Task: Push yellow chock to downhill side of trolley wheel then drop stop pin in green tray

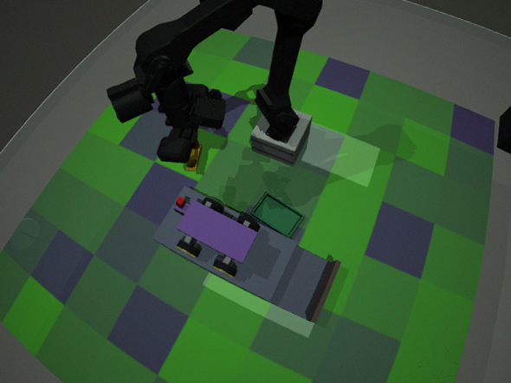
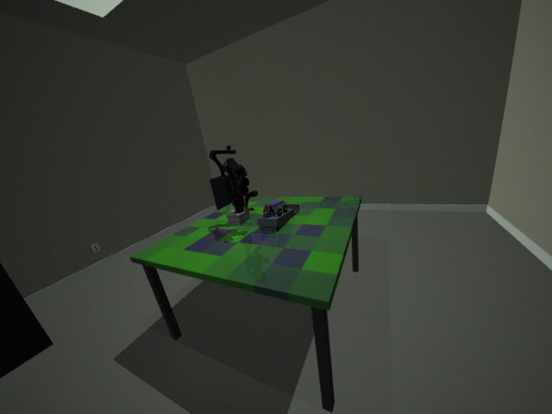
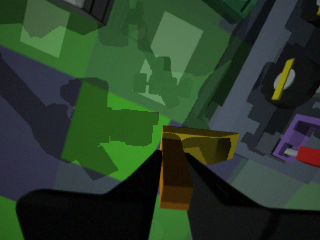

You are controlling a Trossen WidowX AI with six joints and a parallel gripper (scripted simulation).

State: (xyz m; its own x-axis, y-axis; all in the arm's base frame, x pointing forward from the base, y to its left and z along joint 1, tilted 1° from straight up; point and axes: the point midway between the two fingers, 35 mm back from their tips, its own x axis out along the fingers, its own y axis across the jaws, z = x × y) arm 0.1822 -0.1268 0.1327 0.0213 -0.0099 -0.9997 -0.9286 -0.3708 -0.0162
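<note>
Now: gripper tip 2 cm short of the yellow chock, 1 cm to the right of it and 1 cm above it. The rest, counted from my gripper tip: red-headed stop pin: 13 cm ahead, 4 cm to the left, 4 cm below; purple-topped trolley: 15 cm to the left, 14 cm ahead, 6 cm below; grey ramp: 15 cm to the left, 14 cm ahead, 13 cm below.
</note>
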